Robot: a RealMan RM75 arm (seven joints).
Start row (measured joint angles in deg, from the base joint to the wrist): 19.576 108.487 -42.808 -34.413 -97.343 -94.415 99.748
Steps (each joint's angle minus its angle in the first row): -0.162 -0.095 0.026 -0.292 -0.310 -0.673 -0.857; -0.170 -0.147 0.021 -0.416 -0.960 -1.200 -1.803; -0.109 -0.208 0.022 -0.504 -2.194 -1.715 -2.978; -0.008 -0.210 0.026 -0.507 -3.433 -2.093 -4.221; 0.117 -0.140 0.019 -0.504 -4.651 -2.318 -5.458; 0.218 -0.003 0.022 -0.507 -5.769 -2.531 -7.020; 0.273 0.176 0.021 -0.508 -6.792 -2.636 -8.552; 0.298 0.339 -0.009 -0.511 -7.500 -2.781 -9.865; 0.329 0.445 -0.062 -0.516 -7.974 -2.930 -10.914; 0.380 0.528 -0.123 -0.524 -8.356 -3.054 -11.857; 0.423 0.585 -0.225 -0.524 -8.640 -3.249 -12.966; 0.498 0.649 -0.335 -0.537 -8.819 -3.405 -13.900; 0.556 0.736 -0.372 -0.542 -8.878 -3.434 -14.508; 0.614 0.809 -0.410 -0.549 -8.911 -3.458 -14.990; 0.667 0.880 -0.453 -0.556 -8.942 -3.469 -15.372; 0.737 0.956 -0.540 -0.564 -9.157 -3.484 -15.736; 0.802 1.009 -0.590 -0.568 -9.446 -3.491 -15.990; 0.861 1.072 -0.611 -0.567 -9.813 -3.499 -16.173; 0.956 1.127 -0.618 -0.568 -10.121 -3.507 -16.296; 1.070 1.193 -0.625 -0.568 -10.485 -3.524 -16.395
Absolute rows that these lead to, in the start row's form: 19.414 108.392 -42.782 -34.705 -97.653 -95.088 98.891; 19.406 108.340 -42.787 -34.829 -98.303 -95.615 97.945; 19.467 108.279 -42.786 -34.917 -99.537 -96.130 96.770; 19.568 108.277 -42.782 -34.920 -100.776 -96.508 95.527; 19.693 108.347 -42.789 -34.917 -101.994 -96.733 94.290; 19.794 108.484 -42.786 -34.920 -103.112 -96.946 92.728; 19.849 108.663 -42.787 -34.921 -104.135 -97.051 91.196; 19.874 108.826 -42.817 -34.924 -104.843 -97.196 89.883; 19.905 108.932 -42.870 -34.929 -105.317 -97.345 88.834; 19.956 109.015 -42.931 -34.937 -105.699 -97.469 87.891; 19.999 109.072 -43.033 -34.937 -105.983 -97.664 86.782; 20.074 109.136 -43.143 -34.950 -106.162 -97.820 85.848; 20.132 109.223 -43.180 -34.955 -106.221 -97.849 85.240; 20.190 109.296 -43.218 -34.962 -106.254 -97.873 84.758; 20.243 109.367 -43.261 -34.969 -106.285 -97.884 84.376; 20.313 109.443 -43.348 -34.977 -106.500 -97.899 84.012; 20.378 109.496 -43.398 -34.981 -106.789 -97.906 83.758; 20.437 109.559 -43.419 -34.980 -107.156 -97.914 83.575; 20.532 109.614 -43.426 -34.981 -107.464 -97.922 83.452; 20.646 109.680 -43.433 -34.981 -107.828 -97.939 83.353
